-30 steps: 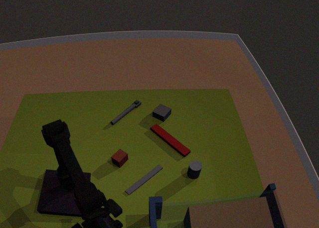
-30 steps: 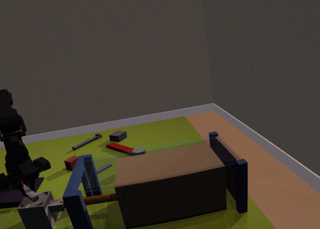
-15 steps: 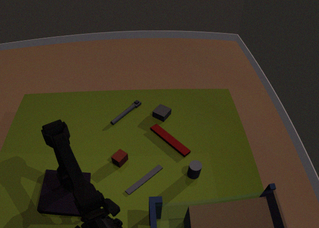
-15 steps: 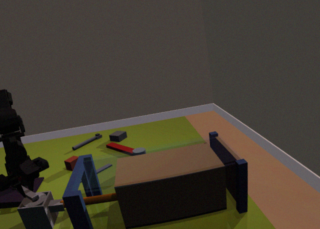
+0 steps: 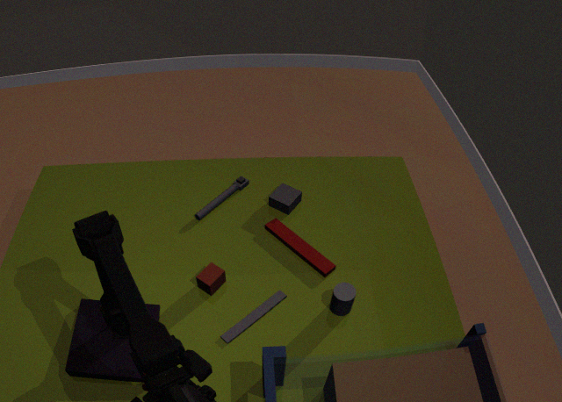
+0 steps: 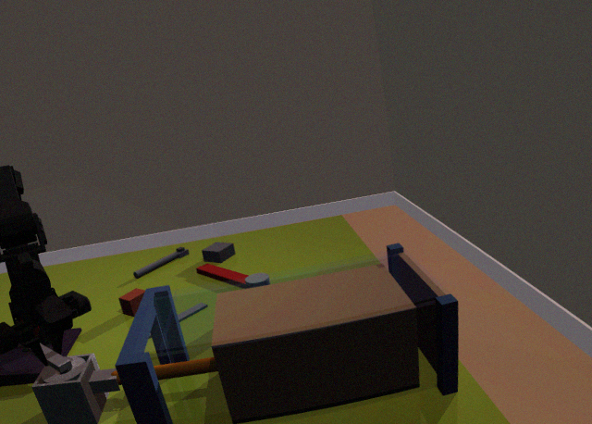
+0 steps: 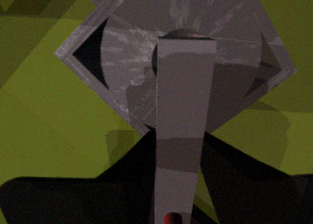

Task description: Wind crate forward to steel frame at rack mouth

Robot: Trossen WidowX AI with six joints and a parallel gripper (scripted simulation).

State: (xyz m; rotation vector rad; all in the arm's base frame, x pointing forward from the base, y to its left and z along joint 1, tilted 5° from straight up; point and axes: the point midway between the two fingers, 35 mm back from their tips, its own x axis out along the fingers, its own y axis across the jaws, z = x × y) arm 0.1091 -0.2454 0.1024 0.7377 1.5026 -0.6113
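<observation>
Now: gripper tip 3 cm past the red crank grip, 4 cm to the right of it and 5 cm below it. Round my gripper tip: winch handle (1 cm behind, 1 cm to the left, 2 cm above); then blue steel frame (19 cm ahead, 6 cm to the right, 2 cm above); then grey winch (1 cm ahead, 4 cm to the right, 6 cm below).
</observation>
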